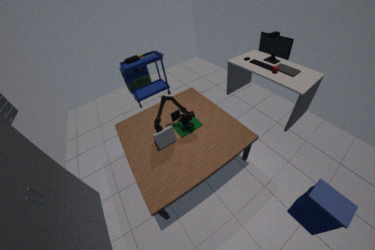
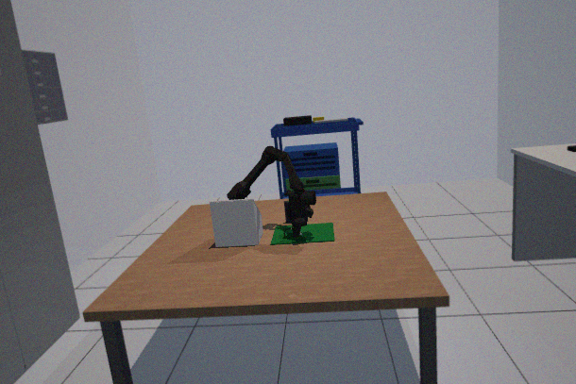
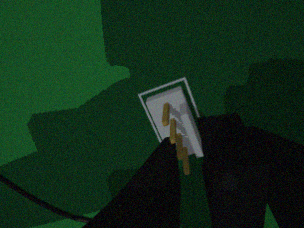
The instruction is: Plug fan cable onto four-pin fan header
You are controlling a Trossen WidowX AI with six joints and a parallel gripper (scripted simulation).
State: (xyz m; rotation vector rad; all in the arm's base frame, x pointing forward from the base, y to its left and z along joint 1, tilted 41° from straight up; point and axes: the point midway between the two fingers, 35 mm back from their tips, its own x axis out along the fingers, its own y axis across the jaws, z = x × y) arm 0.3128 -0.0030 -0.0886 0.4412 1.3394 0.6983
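Right now the fan plug is 10 mm behind my gripper tip, 10 mm to the right of it and 10 mm above it. From my gripper tip the other things lie so: green board (30 mm ahead, 40 mm to the left, 30 mm below); then black fan (210 mm to the left, 40 mm above); then four-pin fan header (10 mm to the left, 20 mm below).
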